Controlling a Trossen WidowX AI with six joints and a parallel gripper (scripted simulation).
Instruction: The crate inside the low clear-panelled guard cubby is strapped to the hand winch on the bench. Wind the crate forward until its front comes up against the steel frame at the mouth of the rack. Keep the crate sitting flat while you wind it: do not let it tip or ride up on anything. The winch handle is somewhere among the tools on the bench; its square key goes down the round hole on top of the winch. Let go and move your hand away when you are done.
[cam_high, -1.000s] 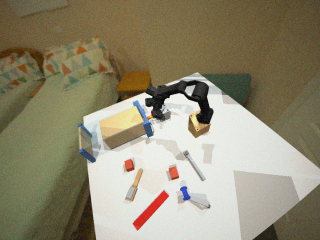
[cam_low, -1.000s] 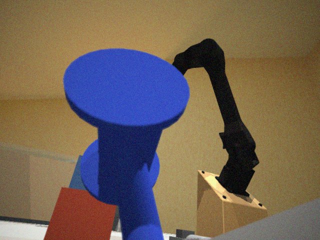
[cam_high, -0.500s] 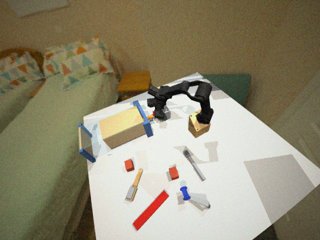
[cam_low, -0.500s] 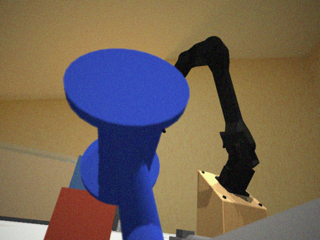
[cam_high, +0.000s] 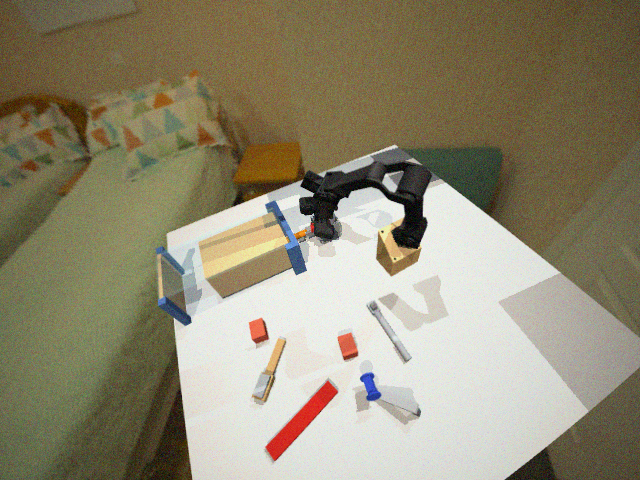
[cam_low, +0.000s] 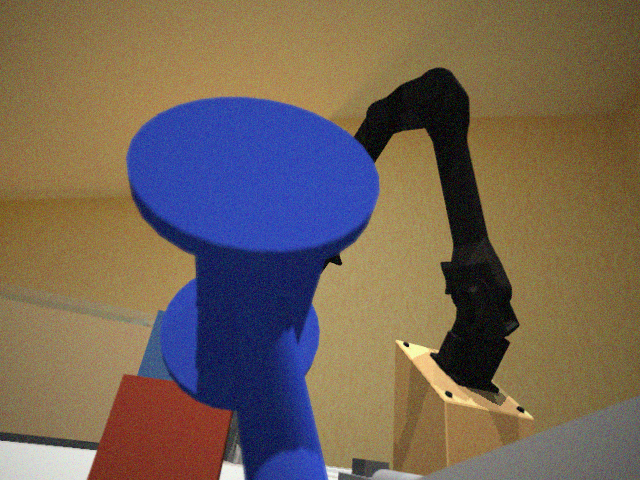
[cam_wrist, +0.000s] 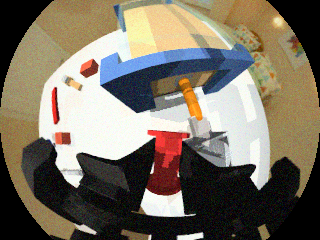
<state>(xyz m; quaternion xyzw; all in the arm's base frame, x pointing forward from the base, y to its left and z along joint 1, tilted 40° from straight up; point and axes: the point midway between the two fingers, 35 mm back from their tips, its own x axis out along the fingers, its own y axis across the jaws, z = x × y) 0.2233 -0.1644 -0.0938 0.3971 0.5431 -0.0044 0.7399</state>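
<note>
Now: gripper tip 4 cm past the grey crank arm, 2 cm to the left of it and 3 cm above it. The rest, counted from my gripper tip: winch drum (8 cm behind, 7 cm to the right, 10 cm below); mouth frame (8 cm ahead, 8 cm to the right, 3 cm below); red grip (1 cm behind, 1 cm to the left).
</note>
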